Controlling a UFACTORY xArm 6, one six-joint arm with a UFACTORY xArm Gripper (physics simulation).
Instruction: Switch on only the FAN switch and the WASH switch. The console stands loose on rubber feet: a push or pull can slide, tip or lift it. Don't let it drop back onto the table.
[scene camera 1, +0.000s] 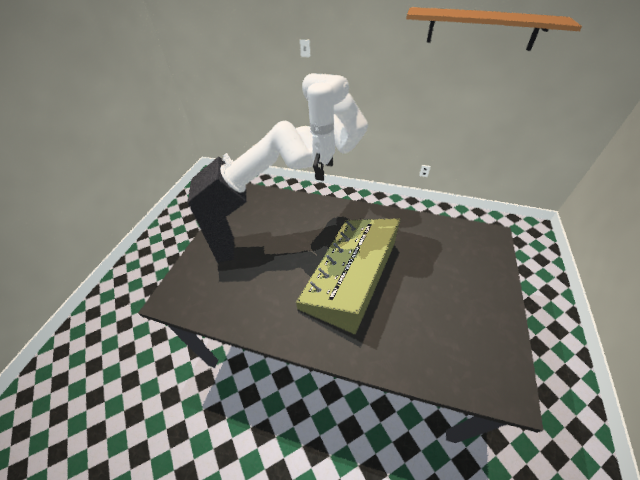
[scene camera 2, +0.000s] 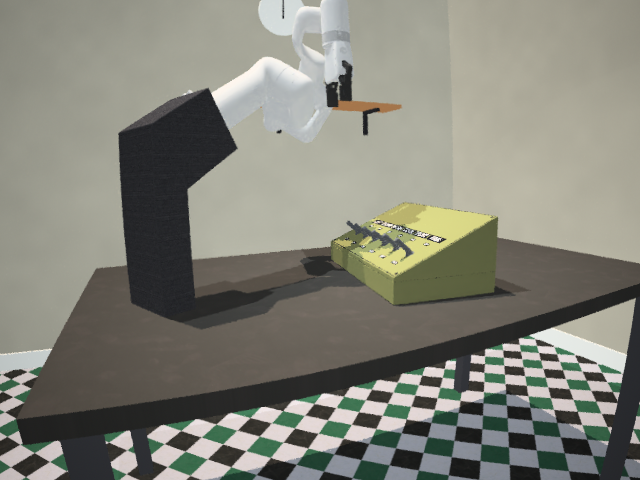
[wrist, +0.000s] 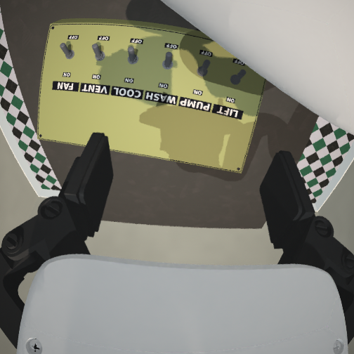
Labels:
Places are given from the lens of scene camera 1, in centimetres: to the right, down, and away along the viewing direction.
my gripper (scene camera 1: 324, 172): 2, -24, 103
yellow-green console (scene camera 1: 344, 294): 9, 20, 106

